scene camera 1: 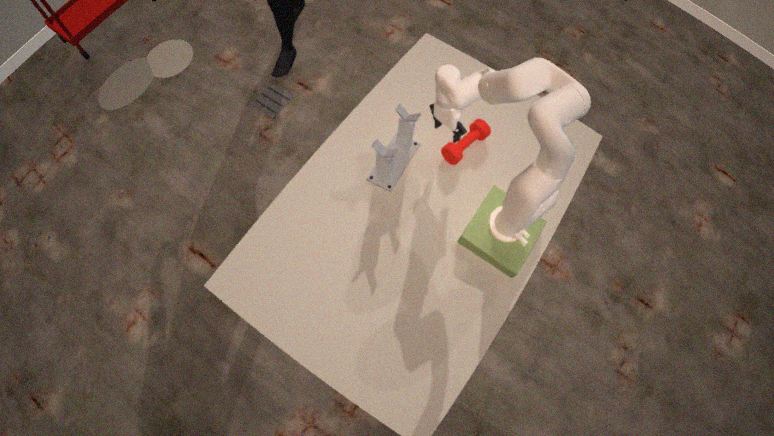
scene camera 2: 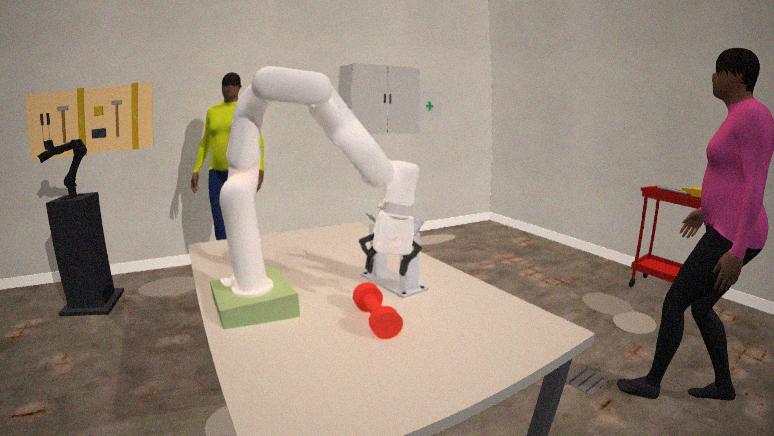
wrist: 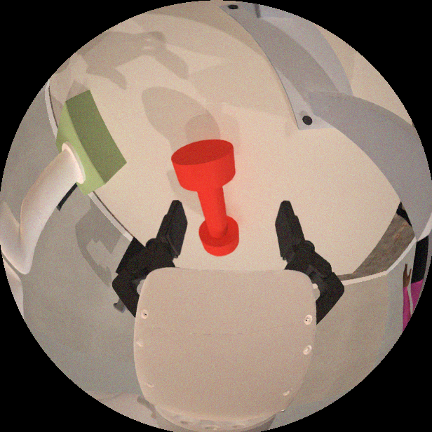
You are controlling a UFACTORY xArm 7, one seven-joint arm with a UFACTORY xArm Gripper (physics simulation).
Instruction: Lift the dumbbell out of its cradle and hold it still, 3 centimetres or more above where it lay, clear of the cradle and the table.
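Pixels of known places: gripper, fingertip midpoint: (scene camera 1: 447,133) (scene camera 2: 385,273); arm's base, origin of the base link: (scene camera 1: 506,224) (scene camera 2: 252,288).
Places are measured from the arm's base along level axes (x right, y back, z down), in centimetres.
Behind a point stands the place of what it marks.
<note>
The red dumbbell (scene camera 1: 466,141) {z 0.9, x 14.2, y -31.0 cm} (scene camera 2: 373,304) {z 0.9, x 15.5, y -30.8 cm} (wrist: 214,207) lies on its side on the beige table (scene camera 1: 303,243) {z 6.4, x -52.8, y -43.1 cm} (scene camera 2: 460,352) {z 6.3, x 37.4, y -44.9 cm} (wrist: 310,165), outside the cradle. The grey cradle (scene camera 1: 394,162) {z 5.6, x -9.3, y -44.0 cm} (scene camera 2: 417,289) {z 5.5, x 0.3, y -49.4 cm} (wrist: 285,60), with two forked uprights on a bolted base plate, stands beside it and holds no dumbbell. My gripper (scene camera 1: 447,125) {z -4.5, x 8.4, y -36.3 cm} (scene camera 2: 386,272) {z -4.5, x 8.4, y -36.3 cm} (wrist: 230,211) is open and empty, above the table between the dumbbell and the cradle. In the wrist view the dumbbell's handle and smaller-looking end appear between the fingers, nearer the left one. The exact height gap is hard to tell.
The arm's green base block (scene camera 1: 501,259) {z 0.5, x -10.3, y 6.8 cm} (scene camera 2: 259,311) {z 2.6, x 10.0, y -1.2 cm} (wrist: 95,135) sits on the table. The cradle's uprights rise close to my gripper on one side. A person in pink (scene camera 2: 739,146) stands beyond the table, near a red cart (scene camera 2: 655,265).
</note>
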